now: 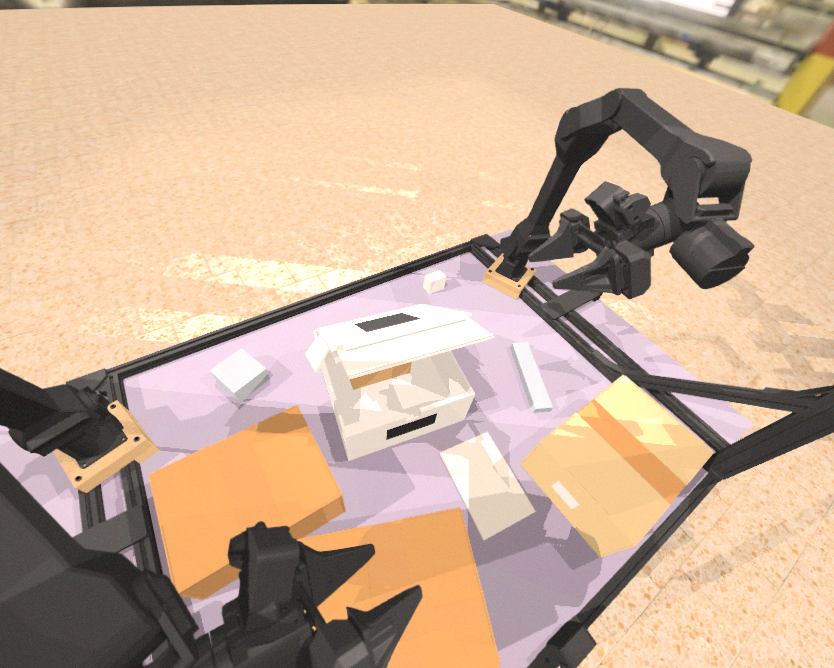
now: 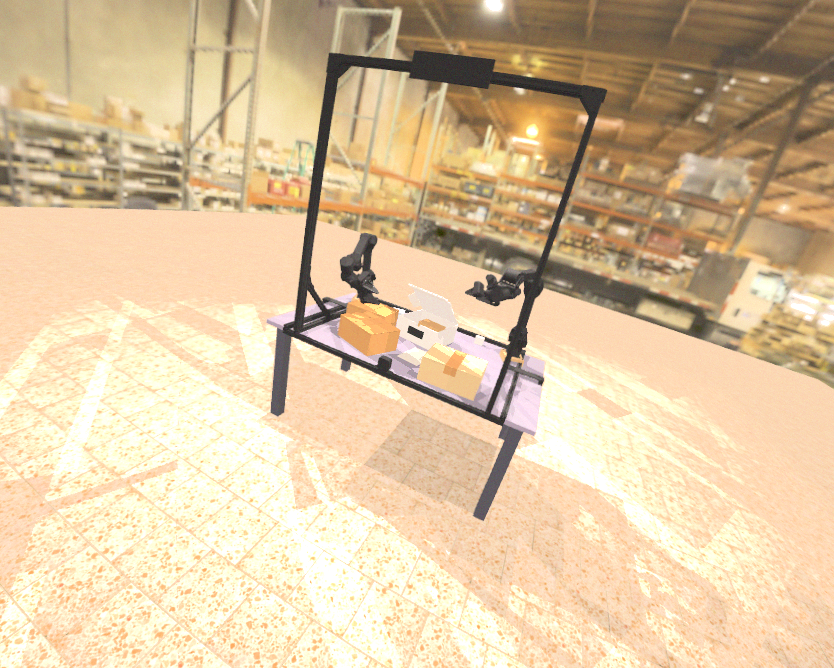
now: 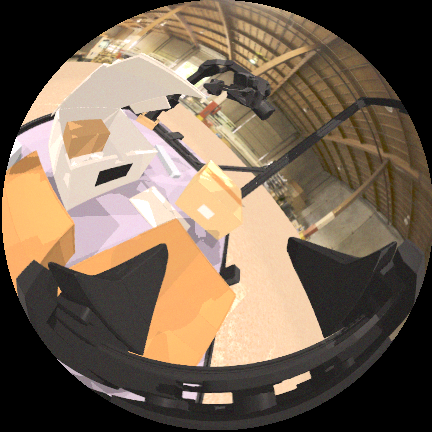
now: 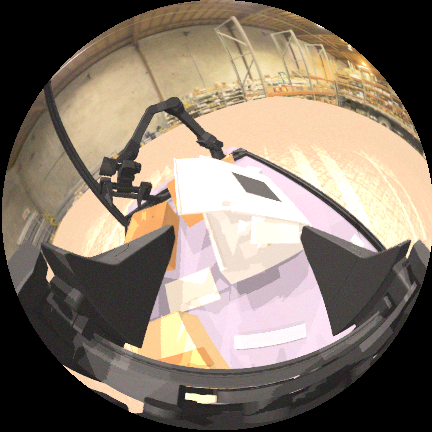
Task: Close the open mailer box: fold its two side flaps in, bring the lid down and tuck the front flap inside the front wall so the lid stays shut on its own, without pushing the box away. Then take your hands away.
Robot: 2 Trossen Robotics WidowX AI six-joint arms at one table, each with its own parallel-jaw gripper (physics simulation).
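Where they show: left gripper, fingertip midpoint: (image 1: 395, 567) (image 2: 379, 299) (image 3: 228, 247) (image 4: 125, 206); right gripper, fingertip midpoint: (image 1: 539, 271) (image 2: 470, 295) (image 3: 214, 86) (image 4: 241, 232); left arm's base, link origin: (image 1: 97, 440) (image 4: 217, 157); right arm's base, link origin: (image 1: 511, 270) (image 3: 150, 117).
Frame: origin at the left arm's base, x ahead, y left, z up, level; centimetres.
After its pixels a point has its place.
The white mailer box (image 1: 362, 439) @(x 27.2, y -30.5, z 2.4 cm) (image 2: 426, 338) @(x 40.6, y -37.5, z 0.4 cm) (image 3: 82, 191) @(x 28.3, y -31.1, z -1.3 cm) (image 4: 260, 271) @(x 48.6, y -32.5, z -3.8 cm) stands open, a brown block (image 1: 382, 375) @(x 40.1, y -22.6, z -2.1 cm) (image 3: 82, 137) @(x 37.9, y -21.5, z 1.2 cm) inside. Its lid (image 1: 417, 338) @(x 37.2, y -31.3, z 19.8 cm) (image 2: 430, 300) @(x 37.9, y -24.6, z 15.2 cm) (image 3: 125, 82) @(x 37.1, y -25.4, z 16.2 cm) (image 4: 200, 187) @(x 39.9, y -33.2, z 20.0 cm) is raised, leaning over the opening. One side flap (image 1: 316, 352) @(x 29.5, y -18.4, z 11.8 cm) sticks out at the upper left; the other side flap (image 3: 150, 106) @(x 51.0, y -29.8, z 11.5 cm) (image 4: 275, 231) @(x 51.0, y -29.6, z 12.1 cm) shows at the opposite side. The front flap is hard to separate from the lid. My left gripper (image 1: 396, 570) @(x 16.3, y -46.6, z 16.1 cm) (image 2: 373, 293) @(x 16.3, y -46.6, z 16.1 cm) (image 3: 228, 247) @(x 16.3, y -46.6, z 16.1 cm) is open, above an orange carton, apart from the box. My right gripper (image 1: 545, 271) @(x 54.5, y -38.5, z 25.8 cm) (image 2: 471, 295) @(x 54.5, y -38.5, z 25.8 cm) (image 4: 241, 232) @(x 54.5, y -38.5, z 25.8 cm) is open and raised beyond the lid's right end.
Orange cartons (image 1: 236, 466) (image 3: 190, 290) stand at the front left. A taped tan carton (image 1: 591, 466) @(x 46.6, y -60.0, z 5.3 cm) (image 2: 452, 375) @(x 53.0, y -72.3, z 2.3 cm) stands at the right. A pale card (image 1: 480, 501) @(x 34.5, y -50.2, z -4.2 cm), pale bar (image 1: 531, 375) @(x 61.6, y -44.4, z -2.9 cm) (image 4: 270, 336) @(x 61.9, y -43.8, z -2.9 cm), grey block (image 1: 238, 374) @(x 21.5, y -3.9, z -1.1 cm) and small cube (image 1: 434, 281) @(x 67.3, y -13.8, z -0.8 cm) lie around the box.
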